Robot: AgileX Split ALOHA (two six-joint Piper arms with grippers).
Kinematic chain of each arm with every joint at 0, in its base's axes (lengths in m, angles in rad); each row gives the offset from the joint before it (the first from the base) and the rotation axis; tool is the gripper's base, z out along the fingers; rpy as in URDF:
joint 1: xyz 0 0 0.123 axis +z
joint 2: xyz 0 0 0 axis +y
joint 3: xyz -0.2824 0 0.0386 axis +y
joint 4: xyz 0.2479 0 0.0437 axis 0.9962 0 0.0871
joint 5: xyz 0 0 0 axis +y
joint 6: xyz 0.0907 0 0.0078 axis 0.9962 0 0.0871
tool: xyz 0 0 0 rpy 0 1.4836 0
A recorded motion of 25 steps. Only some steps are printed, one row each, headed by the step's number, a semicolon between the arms.
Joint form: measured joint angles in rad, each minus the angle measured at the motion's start. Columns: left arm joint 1, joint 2, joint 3, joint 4, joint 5, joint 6; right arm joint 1, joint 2, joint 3, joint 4, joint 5, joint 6.
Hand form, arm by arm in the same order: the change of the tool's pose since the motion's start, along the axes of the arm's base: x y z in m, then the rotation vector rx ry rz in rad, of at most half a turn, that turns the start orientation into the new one. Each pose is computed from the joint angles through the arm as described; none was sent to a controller.
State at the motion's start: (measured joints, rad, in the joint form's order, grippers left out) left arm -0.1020 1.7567 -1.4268 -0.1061 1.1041 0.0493; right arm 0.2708 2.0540 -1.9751 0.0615 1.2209 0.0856
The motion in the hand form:
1: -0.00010 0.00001 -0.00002 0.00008 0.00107 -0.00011; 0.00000 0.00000 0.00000 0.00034 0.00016 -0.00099
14: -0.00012 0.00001 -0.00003 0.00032 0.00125 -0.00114; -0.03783 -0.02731 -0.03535 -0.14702 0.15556 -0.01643
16: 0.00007 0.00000 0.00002 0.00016 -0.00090 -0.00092; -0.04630 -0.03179 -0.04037 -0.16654 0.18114 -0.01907
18: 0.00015 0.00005 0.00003 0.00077 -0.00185 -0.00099; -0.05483 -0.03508 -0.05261 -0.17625 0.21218 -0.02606
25: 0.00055 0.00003 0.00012 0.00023 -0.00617 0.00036; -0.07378 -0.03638 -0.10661 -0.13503 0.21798 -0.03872
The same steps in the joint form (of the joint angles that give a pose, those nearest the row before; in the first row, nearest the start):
1: 0.0000 0.0000 0.0000 0.0000 0.0011 0.0000; 0.0000 0.0000 0.0000 0.0000 0.0000 0.0011
14: 0.0000 0.0000 0.0000 0.0000 0.0014 0.0010; -0.0181 -0.1125 0.3032 -0.1040 -0.0023 0.0077
16: 0.0000 0.0000 0.0000 0.0000 -0.0008 0.0010; -0.0208 -0.1356 0.3574 -0.1173 -0.0037 0.0107
18: 0.0000 0.0000 0.0000 0.0007 -0.0017 0.0010; -0.0229 -0.1513 0.4291 -0.1212 -0.0273 0.0196
25: 0.0000 0.0000 0.0000 0.0007 -0.0061 0.0001; -0.0229 -0.1604 0.6675 -0.0839 -0.2622 0.0321

